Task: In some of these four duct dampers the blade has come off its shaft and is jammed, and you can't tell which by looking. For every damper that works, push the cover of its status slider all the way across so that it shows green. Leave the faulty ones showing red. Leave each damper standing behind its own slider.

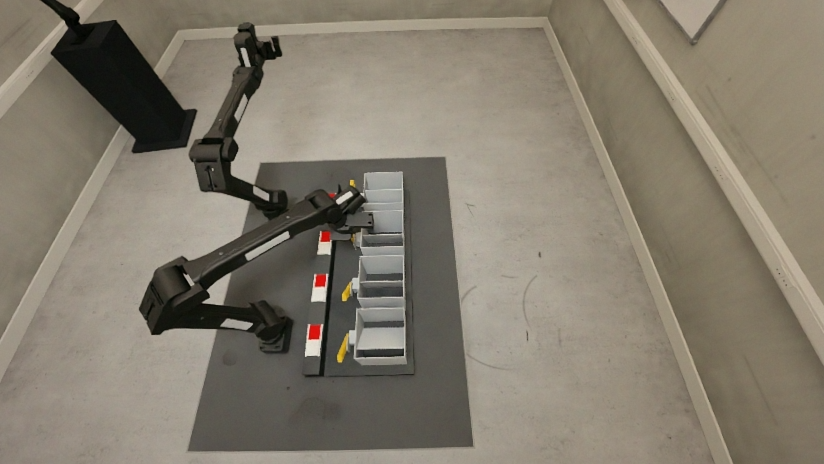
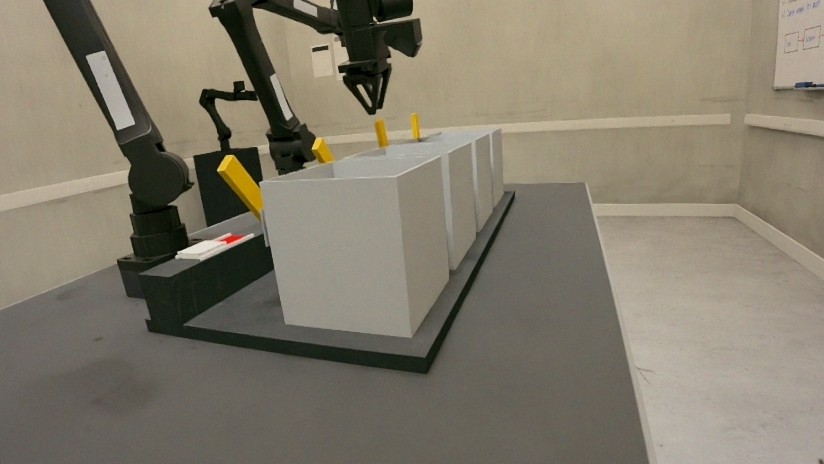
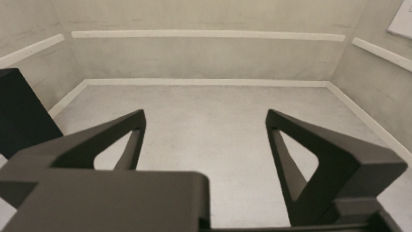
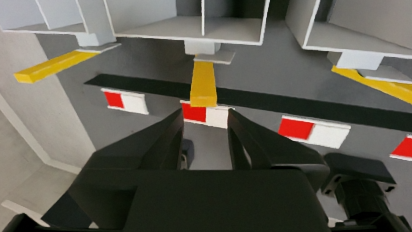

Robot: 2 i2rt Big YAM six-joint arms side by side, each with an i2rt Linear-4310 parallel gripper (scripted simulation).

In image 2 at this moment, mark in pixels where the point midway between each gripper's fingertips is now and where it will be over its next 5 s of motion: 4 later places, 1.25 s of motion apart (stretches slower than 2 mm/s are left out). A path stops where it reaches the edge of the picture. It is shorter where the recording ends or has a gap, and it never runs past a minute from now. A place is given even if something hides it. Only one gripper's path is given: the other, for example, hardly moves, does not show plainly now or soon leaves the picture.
My right gripper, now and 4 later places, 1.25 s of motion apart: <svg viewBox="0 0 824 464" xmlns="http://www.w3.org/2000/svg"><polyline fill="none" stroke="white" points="375,111 382,137 381,141 377,148 370,133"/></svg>
